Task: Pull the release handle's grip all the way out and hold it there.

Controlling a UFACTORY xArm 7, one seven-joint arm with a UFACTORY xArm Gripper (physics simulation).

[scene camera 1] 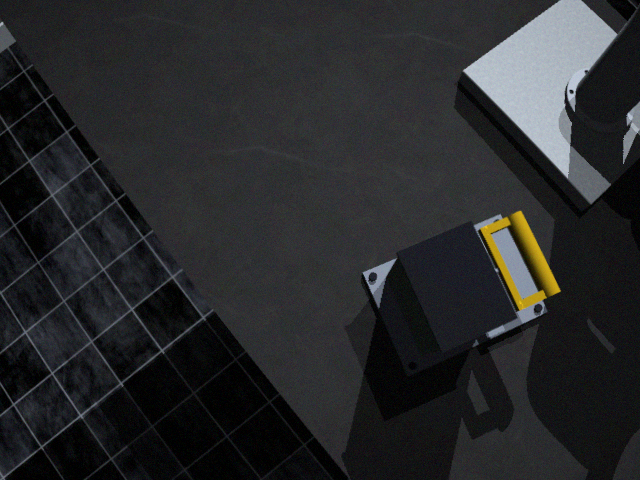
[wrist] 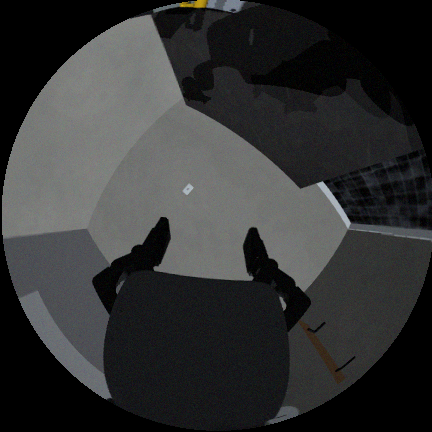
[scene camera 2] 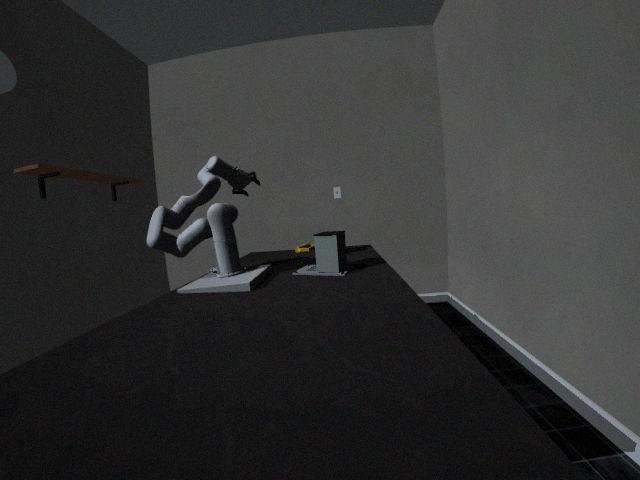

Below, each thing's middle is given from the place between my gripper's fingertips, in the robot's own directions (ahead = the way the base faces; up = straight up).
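Scene:
The base plate point(scene camera 1: 411, 359) is far below my hand, far to the right of it and far ahead of it.

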